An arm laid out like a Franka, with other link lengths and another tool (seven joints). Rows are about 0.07 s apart.
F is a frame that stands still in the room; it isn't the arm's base.
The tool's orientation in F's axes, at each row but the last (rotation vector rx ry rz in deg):
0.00, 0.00, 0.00
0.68, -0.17, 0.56
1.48, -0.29, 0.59
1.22, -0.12, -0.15
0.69, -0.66, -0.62
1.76, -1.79, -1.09
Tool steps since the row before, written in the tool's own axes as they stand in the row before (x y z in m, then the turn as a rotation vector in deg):
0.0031, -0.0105, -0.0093, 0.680, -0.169, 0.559
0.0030, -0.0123, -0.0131, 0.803, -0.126, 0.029
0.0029, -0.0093, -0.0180, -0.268, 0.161, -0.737
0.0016, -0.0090, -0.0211, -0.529, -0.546, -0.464
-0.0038, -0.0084, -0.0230, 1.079, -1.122, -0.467
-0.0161, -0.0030, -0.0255, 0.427, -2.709, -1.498
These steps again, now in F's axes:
0.0031, -0.0105, -0.0093, 0.680, -0.169, 0.559
0.0032, -0.0121, -0.0132, 0.804, -0.118, 0.030
0.0031, -0.0088, -0.0182, -0.266, 0.177, -0.734
0.0016, -0.0086, -0.0213, -0.529, -0.535, -0.477
-0.0036, -0.0081, -0.0231, 1.072, -1.128, -0.468
-0.0153, -0.0019, -0.0261, 0.424, -2.670, -1.567

